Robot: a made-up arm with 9 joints. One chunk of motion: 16 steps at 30 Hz.
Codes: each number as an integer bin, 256 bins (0 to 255) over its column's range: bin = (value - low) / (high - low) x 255, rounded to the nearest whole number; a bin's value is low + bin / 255 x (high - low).
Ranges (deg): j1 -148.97..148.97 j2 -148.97..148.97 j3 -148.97..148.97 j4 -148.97..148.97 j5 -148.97..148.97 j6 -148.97..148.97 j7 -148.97..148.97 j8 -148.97..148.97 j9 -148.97..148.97
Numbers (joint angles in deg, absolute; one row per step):
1: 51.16 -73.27 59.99 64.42 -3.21 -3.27 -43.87 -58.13 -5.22
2: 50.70 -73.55 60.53 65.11 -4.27 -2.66 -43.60 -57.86 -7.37
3: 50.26 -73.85 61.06 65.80 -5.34 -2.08 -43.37 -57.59 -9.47
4: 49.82 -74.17 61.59 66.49 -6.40 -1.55 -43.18 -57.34 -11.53
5: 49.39 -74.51 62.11 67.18 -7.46 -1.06 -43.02 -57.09 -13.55
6: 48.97 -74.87 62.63 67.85 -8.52 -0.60 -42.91 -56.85 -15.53
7: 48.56 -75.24 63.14 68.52 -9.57 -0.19 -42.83 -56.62 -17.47
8: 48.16 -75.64 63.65 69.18 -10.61 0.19 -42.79 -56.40 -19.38
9: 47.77 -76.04 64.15 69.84 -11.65 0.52 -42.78 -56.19 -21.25
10: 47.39 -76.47 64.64 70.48 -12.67 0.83 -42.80 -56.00 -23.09
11: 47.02 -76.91 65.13 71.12 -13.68 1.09 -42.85 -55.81 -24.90
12: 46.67 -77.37 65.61 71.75 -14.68 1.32 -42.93 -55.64 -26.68
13: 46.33 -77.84 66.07 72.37 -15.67 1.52 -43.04 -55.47 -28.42
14: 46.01 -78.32 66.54 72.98 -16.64 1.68 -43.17 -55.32 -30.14
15: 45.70 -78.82 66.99 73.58 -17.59 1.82 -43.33 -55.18 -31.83
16: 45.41 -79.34 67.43 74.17 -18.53 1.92 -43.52 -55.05 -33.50
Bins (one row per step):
1: 171 65 179 183 125 125 90 78 123
2: 171 65 179 183 124 125 90 78 121
3: 171 64 180 184 123 126 90 78 119
4: 170 64 180 184 122 126 91 78 118
5: 170 64 181 185 121 127 91 79 116
6: 169 63 181 186 120 127 91 79 114
7: 169 63 182 186 119 127 91 79 113
8: 169 63 182 187 118 128 91 79 111
9: 168 62 182 187 118 128 91 79 109
10: 168 62 183 188 117 128 91 80 108
11: 168 62 183 188 116 128 91 80 106
12: 167 61 184 189 115 129 91 80 105
13: 167 61 184 189 114 129 91 80 103
14: 167 60 184 190 113 129 91 80 102
15: 167 60 185 190 112 129 90 80 100
16: 166 60 185 191 112 129 90 80 99

